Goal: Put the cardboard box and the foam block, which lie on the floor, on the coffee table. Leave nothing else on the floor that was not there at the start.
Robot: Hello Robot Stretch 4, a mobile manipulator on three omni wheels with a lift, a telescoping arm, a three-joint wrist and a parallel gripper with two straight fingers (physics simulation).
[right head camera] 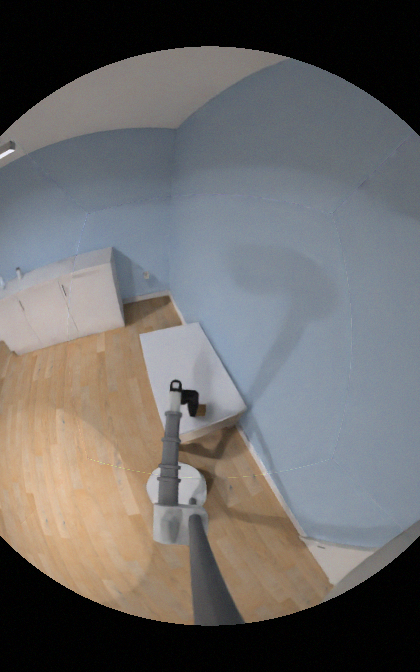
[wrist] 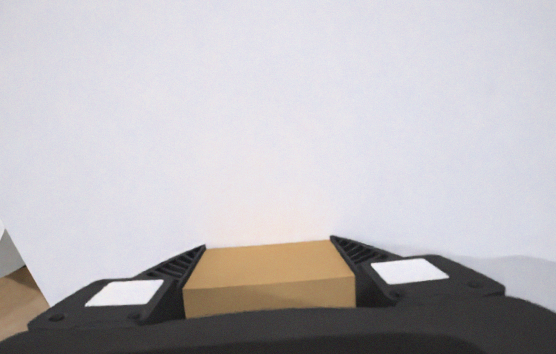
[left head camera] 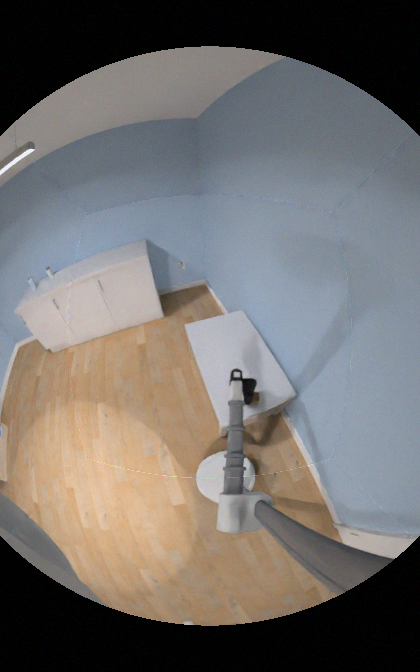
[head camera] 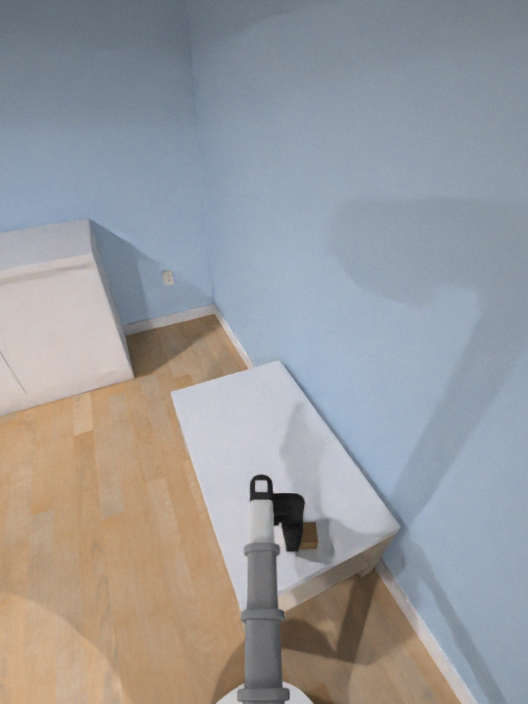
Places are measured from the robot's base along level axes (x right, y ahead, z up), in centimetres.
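Where they show: gripper, fingertip midpoint: [wrist: 269, 264].
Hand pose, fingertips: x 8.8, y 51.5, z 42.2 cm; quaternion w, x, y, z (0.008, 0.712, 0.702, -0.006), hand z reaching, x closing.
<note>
After its pixels a point has its place.
My gripper [head camera: 293, 541] @[z 42.2, x 8.8, y 51.5 cm] [left head camera: 248, 398] [right head camera: 193, 411] [wrist: 269, 264] @[z 42.2, x 8.8, y 51.5 cm] is shut on the cardboard box, near one end of the coffee table. The brown cardboard box [head camera: 309, 535] @[z 47.3, x 14.4, y 50.6 cm] [left head camera: 256, 398] [right head camera: 201, 410] [wrist: 270, 270] @[z 46.0, x 7.8, y 51.7 cm] is between the two black fingers in the wrist view, its upper face and near side showing. It is low over or on the white coffee table [head camera: 227, 420] @[z 42.2, x -13.6, y 99.2 cm] [left head camera: 215, 340] [right head camera: 165, 350] [wrist: 250, 100] @[z 42.2, x 0.9, y 51.3 cm]; I cannot tell whether it touches the top. The foam block does not show in these views.
A white cabinet [head camera: 56, 329] @[z 50.2, x -108.9, y 154.6 cm] [left head camera: 115, 300] [right head camera: 95, 295] stands left of the table's far end. A blue wall [head camera: 318, 284] @[z 94.7, x 21.4, y 117.8 cm] runs along the table's right side. My white base [left head camera: 205, 475] [right head camera: 195, 480] is near the table's near end. The arm [head camera: 262, 585] @[z 75.5, x 0.1, y 30.0 cm] reaches over the table.
</note>
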